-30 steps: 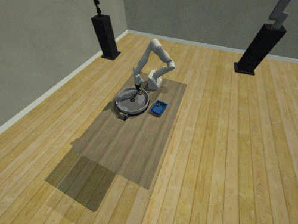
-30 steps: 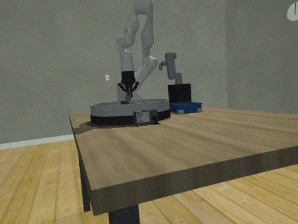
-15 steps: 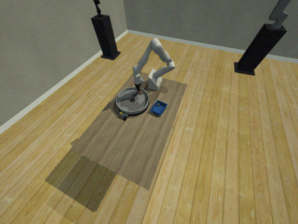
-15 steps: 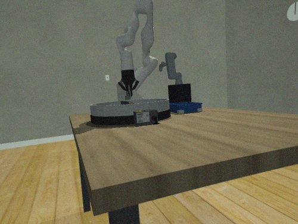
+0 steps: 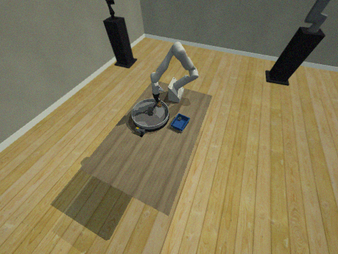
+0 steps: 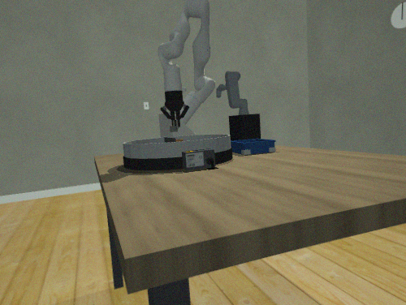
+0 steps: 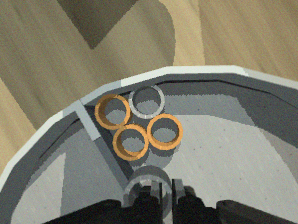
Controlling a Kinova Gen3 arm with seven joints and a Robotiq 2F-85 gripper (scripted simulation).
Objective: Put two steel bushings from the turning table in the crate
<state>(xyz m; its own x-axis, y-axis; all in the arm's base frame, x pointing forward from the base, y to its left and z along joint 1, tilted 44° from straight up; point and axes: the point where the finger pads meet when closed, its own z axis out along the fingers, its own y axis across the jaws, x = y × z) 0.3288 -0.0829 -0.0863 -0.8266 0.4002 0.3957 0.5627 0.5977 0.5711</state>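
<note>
My gripper is now 31 cm to the right of the blue crate, 12 cm above it and 10 cm short of it. Round my hand: grey turning table 13 cm ahead, 10 cm below, 4 cm to the right.
</note>
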